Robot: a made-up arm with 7 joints.
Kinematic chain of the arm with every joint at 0, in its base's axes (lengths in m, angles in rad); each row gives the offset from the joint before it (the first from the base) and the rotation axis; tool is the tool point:
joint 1: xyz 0 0.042 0 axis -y
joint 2: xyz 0 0.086 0 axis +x
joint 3: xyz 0 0 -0.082 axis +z
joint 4: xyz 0 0 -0.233 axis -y
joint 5: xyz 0 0 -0.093 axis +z
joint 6: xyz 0 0 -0.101 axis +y
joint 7: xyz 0 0 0 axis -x
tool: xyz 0 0 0
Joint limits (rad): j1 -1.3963..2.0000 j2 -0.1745..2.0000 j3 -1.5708..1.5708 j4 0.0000..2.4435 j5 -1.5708..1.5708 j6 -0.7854..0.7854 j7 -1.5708..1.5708
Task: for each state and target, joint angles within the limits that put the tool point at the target. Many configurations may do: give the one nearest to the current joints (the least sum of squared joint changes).
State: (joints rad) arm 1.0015 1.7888 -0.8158 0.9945 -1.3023 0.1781 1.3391
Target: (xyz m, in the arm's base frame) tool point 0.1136 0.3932 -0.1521
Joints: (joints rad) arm 0.4422 1.5632 -1.3694 1.8229 -1.3023 0.1781 1.3391
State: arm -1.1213 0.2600 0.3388 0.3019 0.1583 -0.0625 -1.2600
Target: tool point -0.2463 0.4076 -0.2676
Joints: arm -1.1389 0.5419 0.4430 0.9247 0.1583 -0.0625 -1.2600
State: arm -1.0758 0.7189 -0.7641 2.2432 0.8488 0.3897 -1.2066
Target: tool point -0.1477 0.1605 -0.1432
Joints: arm -1.2154 0.6825 -0.8459 2.4416 0.8488 0.3897 -1.2066
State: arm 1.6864 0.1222 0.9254 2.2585 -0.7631 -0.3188 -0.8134
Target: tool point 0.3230 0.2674 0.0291
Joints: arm 1.3534 -0.0887 1.0378 1.6712 -0.7631 -0.3188 -0.8134
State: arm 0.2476 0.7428 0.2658 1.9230 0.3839 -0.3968 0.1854
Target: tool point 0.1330 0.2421 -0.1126
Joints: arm 0.0860 0.6077 0.1858 2.4415 0.3839 -0.3968 0.1854
